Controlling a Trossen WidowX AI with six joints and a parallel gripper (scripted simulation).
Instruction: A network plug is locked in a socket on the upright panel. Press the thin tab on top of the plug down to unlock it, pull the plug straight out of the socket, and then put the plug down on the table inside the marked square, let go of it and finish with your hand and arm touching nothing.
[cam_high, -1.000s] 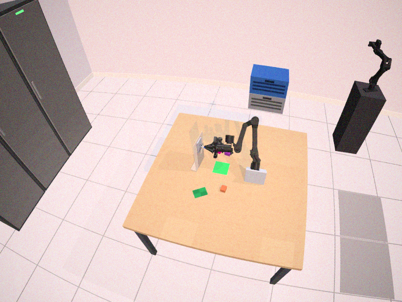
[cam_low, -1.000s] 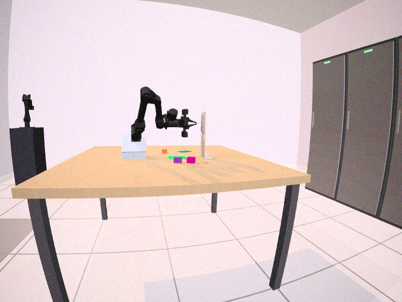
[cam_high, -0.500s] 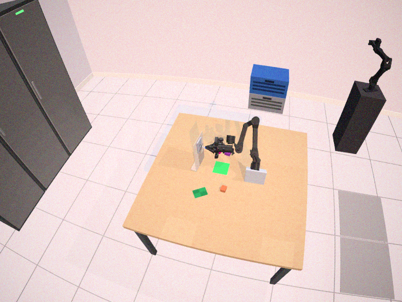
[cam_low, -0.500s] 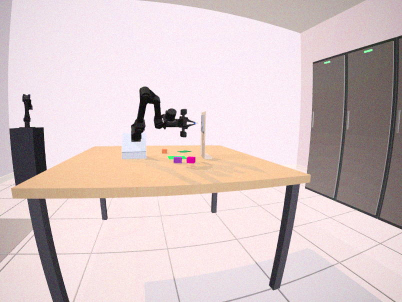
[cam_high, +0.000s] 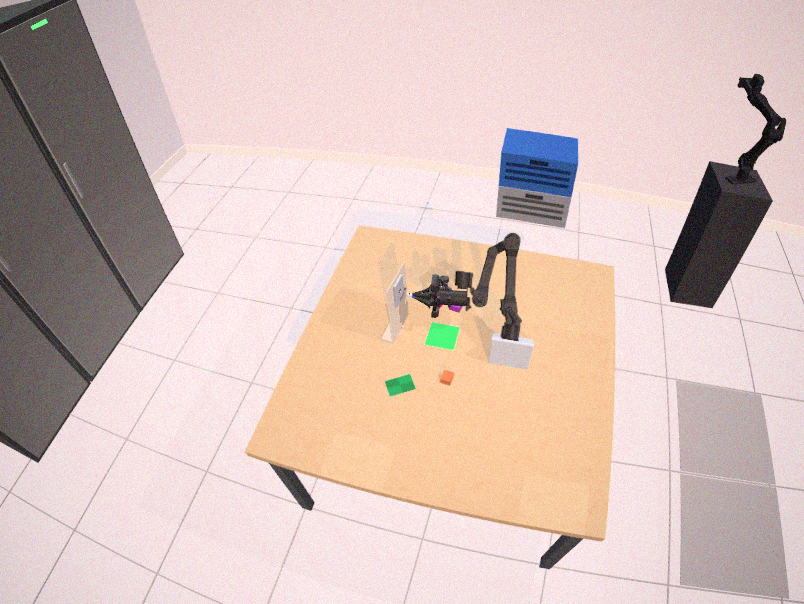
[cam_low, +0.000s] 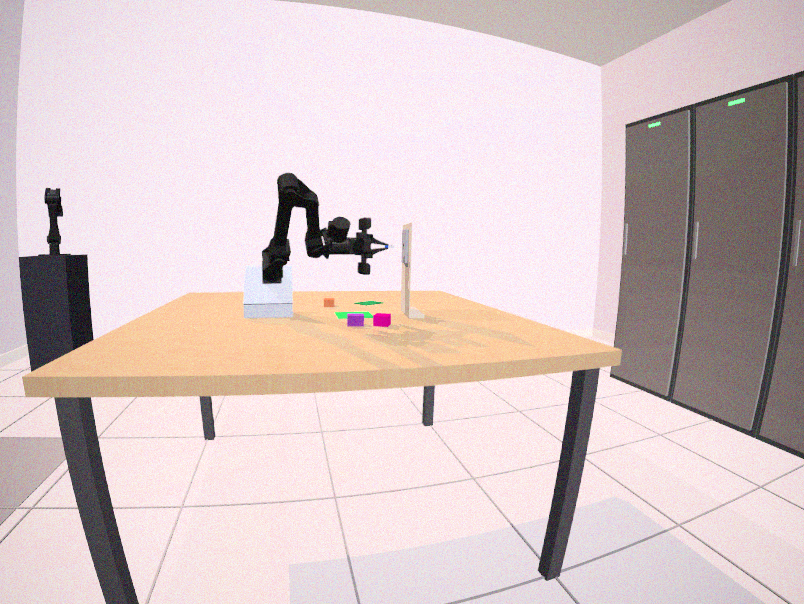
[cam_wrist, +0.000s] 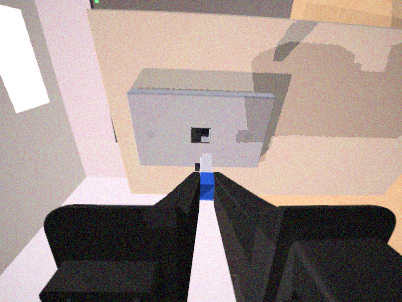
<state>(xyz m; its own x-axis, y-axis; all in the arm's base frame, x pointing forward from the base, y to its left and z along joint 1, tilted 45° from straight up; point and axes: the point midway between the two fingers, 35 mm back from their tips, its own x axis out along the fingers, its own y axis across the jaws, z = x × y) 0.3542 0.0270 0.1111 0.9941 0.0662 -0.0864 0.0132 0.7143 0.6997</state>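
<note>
My gripper tip is 23 cm above the bright green marked square, 12 cm past it and 1 cm to the left of it. From my gripper tip the other things lie so: magenta cube (22 cm below, 18 cm to the right, 7 cm behind); blue network plug (1 cm ahead); upright panel (9 cm below, 7 cm ahead, 1 cm to the right).
</note>
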